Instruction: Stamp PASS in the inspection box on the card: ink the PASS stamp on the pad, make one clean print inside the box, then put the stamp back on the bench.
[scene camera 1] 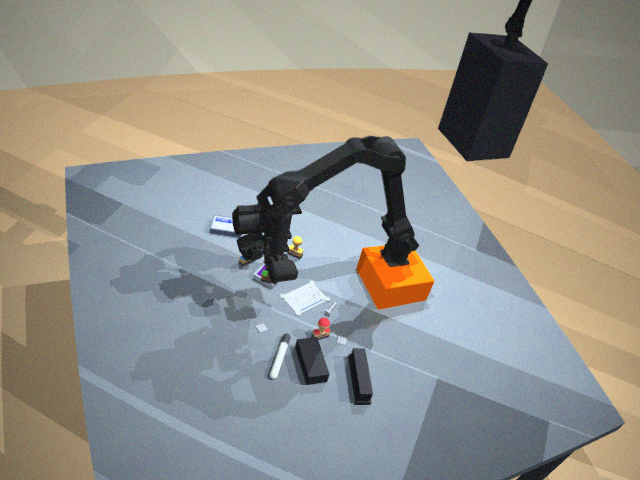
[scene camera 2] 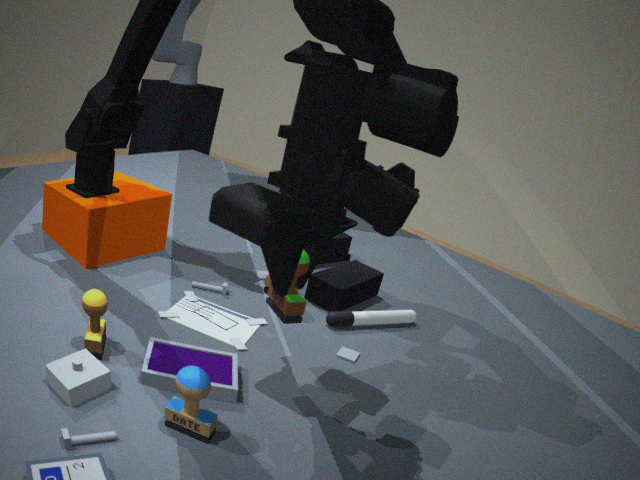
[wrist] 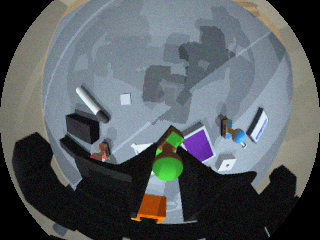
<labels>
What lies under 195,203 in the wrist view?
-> My gripper.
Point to a card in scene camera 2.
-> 213,320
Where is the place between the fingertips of my gripper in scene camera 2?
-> At 288,291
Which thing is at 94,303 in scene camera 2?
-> A yellow-knobbed stamp.
</labels>
